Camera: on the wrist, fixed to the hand. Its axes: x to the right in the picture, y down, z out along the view.
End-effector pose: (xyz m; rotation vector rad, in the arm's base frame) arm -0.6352 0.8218 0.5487 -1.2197 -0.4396 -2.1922
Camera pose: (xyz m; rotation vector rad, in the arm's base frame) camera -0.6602 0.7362 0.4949 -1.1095 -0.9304 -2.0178
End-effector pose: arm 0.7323 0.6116 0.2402 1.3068 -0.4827 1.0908
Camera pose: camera 0.6613 0.6878 0.2371 1.7028 -0.2781 1.0698
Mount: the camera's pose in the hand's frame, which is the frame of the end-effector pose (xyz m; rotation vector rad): -0.0072 0.0502 -0.0910 0.3805 -0.0935 -0.1046
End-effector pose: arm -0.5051 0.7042 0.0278 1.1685 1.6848 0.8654
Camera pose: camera -0.5718 0.7079 0.1077 1.3339 1.8646 0.4275
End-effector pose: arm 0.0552 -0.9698 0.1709 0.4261 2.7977 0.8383
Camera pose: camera 0.0492 -0.9781 0.2746 0.3580 2.8589 0.2538
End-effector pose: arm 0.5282 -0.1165 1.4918 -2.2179 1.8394 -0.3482
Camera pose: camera 0.4503 -0.1213 1.5608 -2.0313 1.4693 -0.5529
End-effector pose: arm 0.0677 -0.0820 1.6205 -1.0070 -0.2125 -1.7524
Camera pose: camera 0.0632 -0.1508 1.5424 -0.8096 -0.6427 -1.6759
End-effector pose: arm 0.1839 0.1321 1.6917 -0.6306 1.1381 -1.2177
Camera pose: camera 0.1207 0.1697 1.6179 -0.4548 0.7743 -1.4334
